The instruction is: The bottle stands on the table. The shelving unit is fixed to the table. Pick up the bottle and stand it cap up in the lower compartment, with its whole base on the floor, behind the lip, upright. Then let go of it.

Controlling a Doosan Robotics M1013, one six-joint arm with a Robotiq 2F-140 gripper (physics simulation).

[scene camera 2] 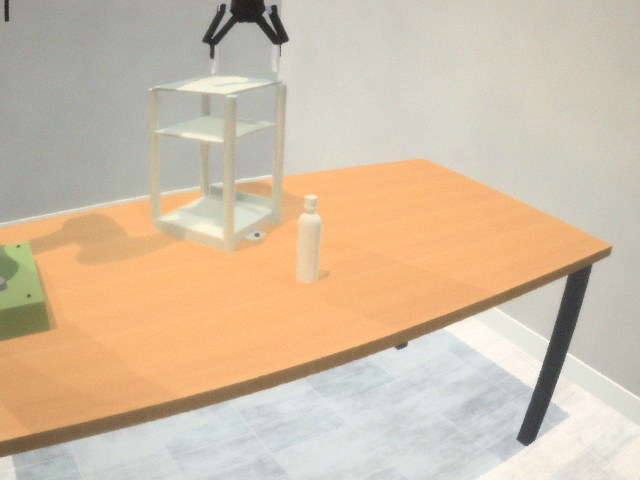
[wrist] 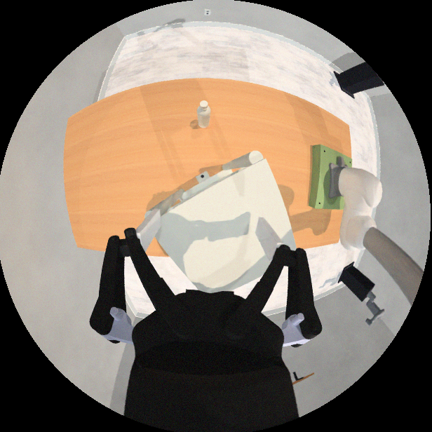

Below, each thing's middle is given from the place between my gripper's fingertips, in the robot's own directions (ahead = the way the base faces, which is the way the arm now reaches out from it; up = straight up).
Labels:
Right now my hand is 210 mm above the pale shelving unit [scene camera 2: 222, 217], 60 mm to the right of it and 40 mm past it. Round my hand: cream bottle [scene camera 2: 309, 223] 300 mm below, 280 mm to the right, 30 mm behind.

